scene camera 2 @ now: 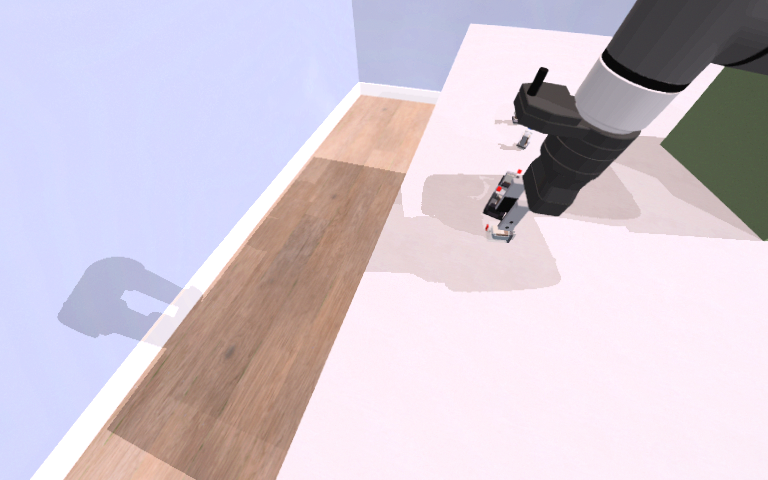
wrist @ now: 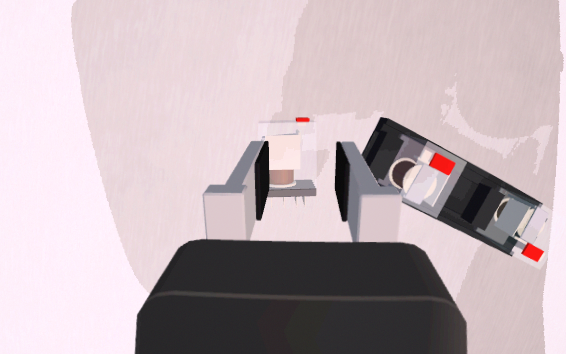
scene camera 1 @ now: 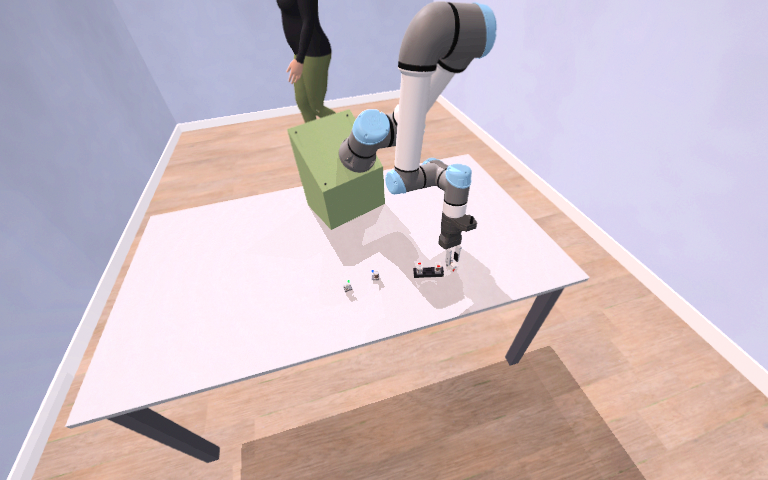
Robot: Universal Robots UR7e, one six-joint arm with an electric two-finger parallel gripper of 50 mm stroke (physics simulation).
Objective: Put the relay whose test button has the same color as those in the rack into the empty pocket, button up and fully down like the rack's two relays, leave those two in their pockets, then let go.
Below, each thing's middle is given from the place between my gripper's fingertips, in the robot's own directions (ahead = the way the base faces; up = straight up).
Labels:
Now: hand 90 mm to the left of the black rack point(wrist: 473, 201) and 20 mm above it.

